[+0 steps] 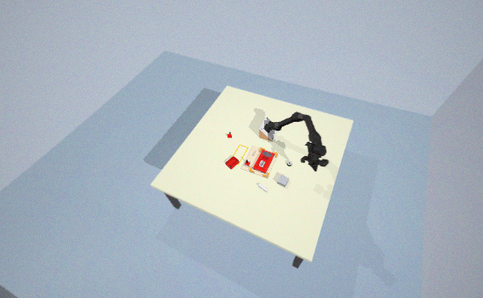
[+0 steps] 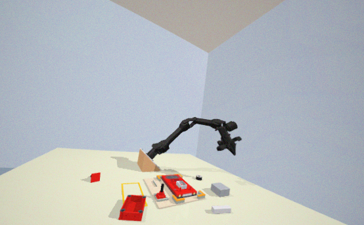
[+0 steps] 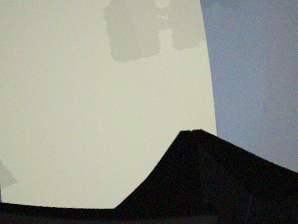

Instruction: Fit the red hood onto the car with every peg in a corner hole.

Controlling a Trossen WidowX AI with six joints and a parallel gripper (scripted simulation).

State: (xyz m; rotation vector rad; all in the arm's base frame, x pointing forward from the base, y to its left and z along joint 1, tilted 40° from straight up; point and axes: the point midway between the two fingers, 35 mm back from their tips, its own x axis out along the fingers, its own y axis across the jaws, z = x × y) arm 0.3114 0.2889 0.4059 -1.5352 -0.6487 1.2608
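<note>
Now: gripper tip 640 mm to the left of the red hood, 170 mm above it and 90 mm short of it. The rest, counted from my gripper tip: small black cylinder: 210 mm to the right, 170 mm below, 100 mm behind; then pale grey bar: 320 mm to the right, 190 mm ahead, 170 mm below; then grey engine block: 400 mm to the right, 160 mm below, 10 mm ahead.
</note>
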